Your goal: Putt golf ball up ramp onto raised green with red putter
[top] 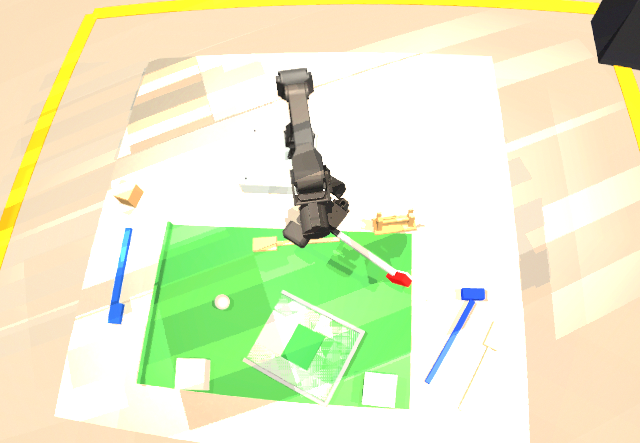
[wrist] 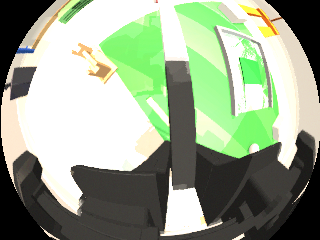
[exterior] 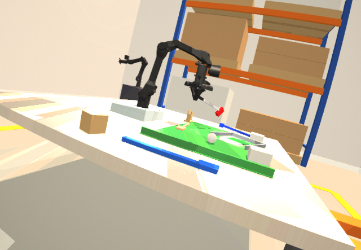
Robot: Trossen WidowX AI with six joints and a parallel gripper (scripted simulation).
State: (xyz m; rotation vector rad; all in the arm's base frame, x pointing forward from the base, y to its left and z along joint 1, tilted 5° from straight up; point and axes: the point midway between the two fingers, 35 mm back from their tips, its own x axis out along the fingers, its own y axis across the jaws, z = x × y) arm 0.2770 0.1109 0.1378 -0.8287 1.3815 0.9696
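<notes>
My gripper tip is now 50 mm short of the red putter, 120 mm to the right of it and 10 mm above it. From my gripper tip the other things lie so: white golf ball (220 mm ahead, 240 mm to the right, 130 mm below); tan cube (50 mm behind, 640 mm to the right, 130 mm below); wooden stand (90 mm behind, 190 mm to the left, 120 mm below).
</notes>
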